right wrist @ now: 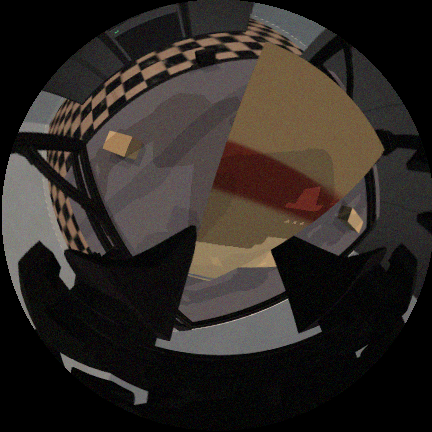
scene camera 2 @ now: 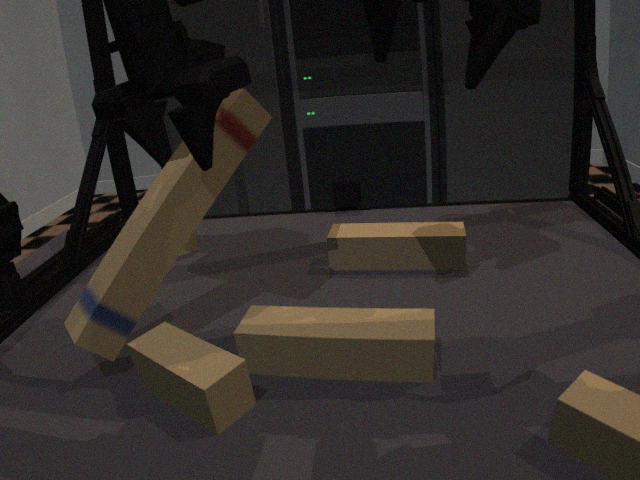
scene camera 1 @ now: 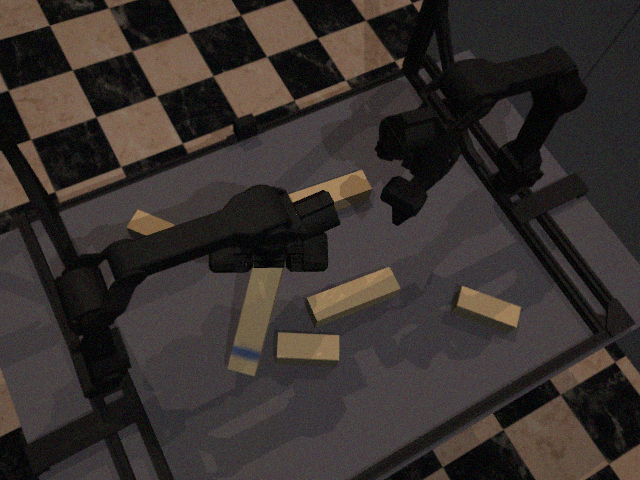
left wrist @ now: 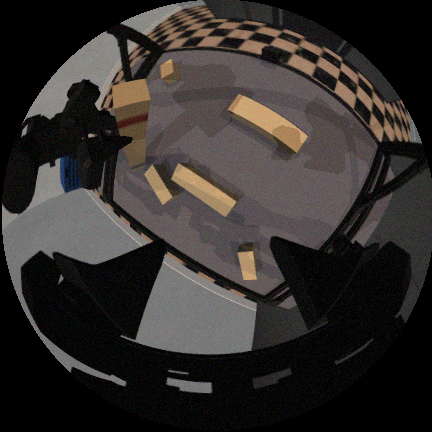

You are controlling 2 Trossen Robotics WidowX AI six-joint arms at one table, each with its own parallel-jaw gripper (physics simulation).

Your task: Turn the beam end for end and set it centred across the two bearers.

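Where they show: left gripper, fingertip midpoint: [scene camera 2: 428, 75] [left wrist: 218, 243]; right gripper, fingertip midpoint: [right wrist: 232, 231] [scene camera 2: 188, 169] [left wrist: 126, 129]; left arm's base, link origin: [scene camera 1: 507, 183] [left wrist: 339, 242]; right arm's base, link origin: [right wrist: 117, 256] [scene camera 2: 5, 305] [scene camera 1: 105, 377].
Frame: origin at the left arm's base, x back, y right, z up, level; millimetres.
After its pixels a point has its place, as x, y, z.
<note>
The long wooden beam [scene camera 1: 254, 315] {-645, -50, 110} [scene camera 2: 149, 232] {-614, -56, 117} [left wrist: 132, 107] {-520, 43, 208} [right wrist: 300, 110] hangs tilted above the table, its red-banded end up and its blue-banded end low. My right gripper [scene camera 1: 267, 258] {-589, 7, 160} [scene camera 2: 187, 164] {-589, 7, 160} [right wrist: 232, 231] {-589, 7, 160} is shut on it close to the red band. Two long plain blocks, seemingly the bearers, lie roughly parallel: the far one [scene camera 1: 356, 184] {-316, 132, 28} [scene camera 2: 382, 253] {-398, 118, 5} [left wrist: 265, 120] {-382, 137, 28} and the near one [scene camera 1: 356, 294] {-440, -79, 28} [scene camera 2: 336, 356] {-441, -100, 8} [left wrist: 205, 190] {-430, -73, 28}. The beam is to their left in scene camera 1. My left gripper [scene camera 1: 388, 187] [scene camera 2: 425, 74] {-350, -35, 234} [left wrist: 218, 243] {-350, -35, 234} is open and empty, raised right of the far bearer.
A short block [scene camera 1: 307, 346] {-574, -126, 31} [scene camera 2: 191, 361] {-558, -139, 31} [left wrist: 159, 185] {-562, -125, 31} lies close to the near bearer and the beam's blue end. Another [scene camera 1: 488, 307] {-220, -220, 25} [scene camera 2: 599, 423] {-251, -214, 23} [left wrist: 247, 265] {-220, -214, 25} lies at the right. A third [scene camera 1: 147, 223] {-735, 239, 25} [scene camera 2: 188, 245] {-701, 204, -7} [left wrist: 170, 70] {-703, 218, 25} lies at the far left, partly hidden.
</note>
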